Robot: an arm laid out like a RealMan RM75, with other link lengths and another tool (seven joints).
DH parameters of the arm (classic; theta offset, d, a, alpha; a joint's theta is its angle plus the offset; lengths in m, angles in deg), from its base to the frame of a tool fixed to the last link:
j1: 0 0.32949 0 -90
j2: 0 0 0 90
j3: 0 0.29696 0 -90
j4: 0 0 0 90
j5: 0 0.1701 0 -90
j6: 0 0 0 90
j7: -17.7 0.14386 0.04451 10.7
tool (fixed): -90 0.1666 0 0
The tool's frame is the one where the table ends.
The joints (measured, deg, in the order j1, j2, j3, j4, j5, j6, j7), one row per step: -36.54, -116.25, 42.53, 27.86, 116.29, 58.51, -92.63; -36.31, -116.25, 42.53, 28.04, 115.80, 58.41, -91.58; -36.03, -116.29, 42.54, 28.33, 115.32, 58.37, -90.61; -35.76, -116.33, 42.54, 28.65, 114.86, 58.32, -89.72; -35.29, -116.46, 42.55, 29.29, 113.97, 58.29, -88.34; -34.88, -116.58, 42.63, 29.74, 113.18, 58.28, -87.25; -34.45, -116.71, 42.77, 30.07, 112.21, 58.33, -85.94; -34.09, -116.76, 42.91, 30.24, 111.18, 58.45, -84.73; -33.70, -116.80, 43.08, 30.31, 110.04, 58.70, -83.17; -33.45, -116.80, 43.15, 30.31, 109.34, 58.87, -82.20
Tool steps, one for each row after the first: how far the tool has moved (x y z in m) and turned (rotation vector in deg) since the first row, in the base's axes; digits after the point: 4 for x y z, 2 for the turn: 0.0002, 0.0009, 0.0025, 0.52, 0.35, -0.64; 0.0006, 0.0015, 0.0048, 1.04, 0.66, -1.26; 0.0009, 0.0022, 0.0074, 1.58, 0.96, -1.83; 0.0023, 0.0035, 0.0118, 2.54, 1.28, -2.75; 0.0033, 0.0040, 0.0147, 3.25, 1.46, -3.44; 0.0049, 0.0040, 0.0171, 3.91, 1.58, -4.24; 0.0067, 0.0041, 0.0195, 4.51, 1.57, -4.95; 0.0090, 0.0035, 0.0214, 5.06, 1.59, -5.92; 0.0102, 0.0031, 0.0228, 5.40, 1.60, -6.47
